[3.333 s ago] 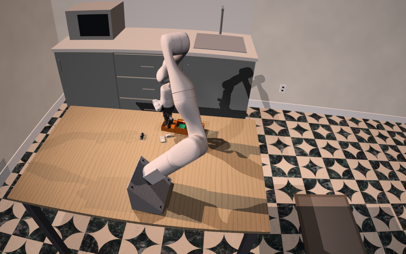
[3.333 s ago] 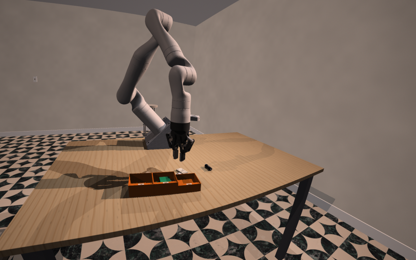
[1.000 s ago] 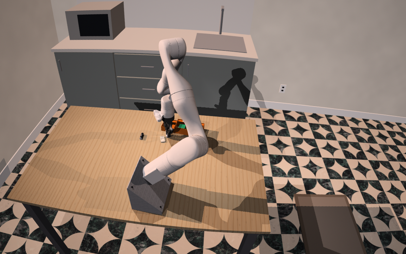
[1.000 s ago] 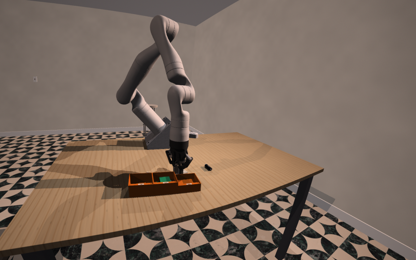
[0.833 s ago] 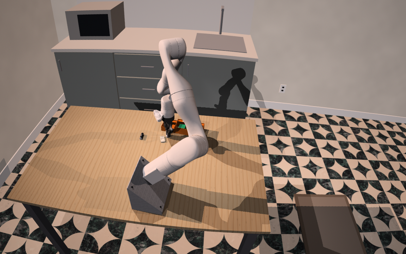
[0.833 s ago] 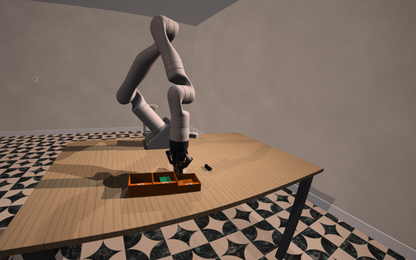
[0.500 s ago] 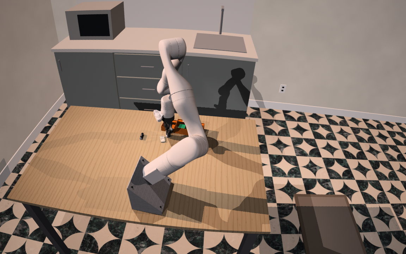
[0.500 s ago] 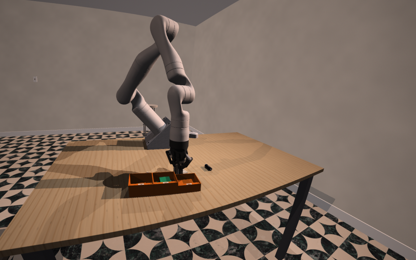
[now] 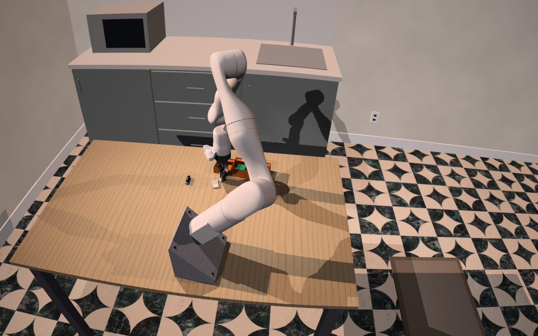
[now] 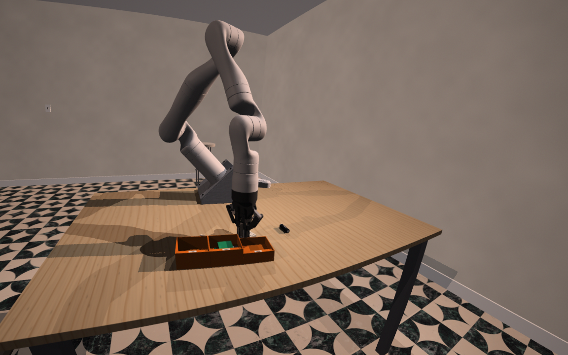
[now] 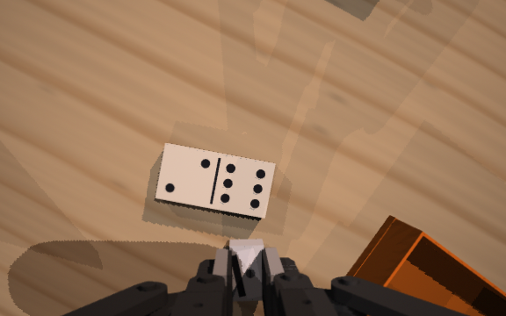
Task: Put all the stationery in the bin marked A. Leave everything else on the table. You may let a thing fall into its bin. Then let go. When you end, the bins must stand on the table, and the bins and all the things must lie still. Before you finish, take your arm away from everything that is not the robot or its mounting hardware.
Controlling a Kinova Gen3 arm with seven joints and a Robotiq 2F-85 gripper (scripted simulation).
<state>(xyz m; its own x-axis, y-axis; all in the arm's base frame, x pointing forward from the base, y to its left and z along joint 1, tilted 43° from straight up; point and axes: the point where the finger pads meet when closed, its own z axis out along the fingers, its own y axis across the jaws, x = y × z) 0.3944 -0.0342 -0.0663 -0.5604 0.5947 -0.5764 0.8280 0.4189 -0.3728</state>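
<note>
My gripper is now 70 mm to the left of the green block and 70 mm short of it. Round my hand: orange three-compartment bin: 80 mm ahead, 70 mm to the right; then white pencil sharpener: 20 mm below; then green-and-white eraser: 70 mm ahead, 60 mm to the right, 10 mm below.
</note>
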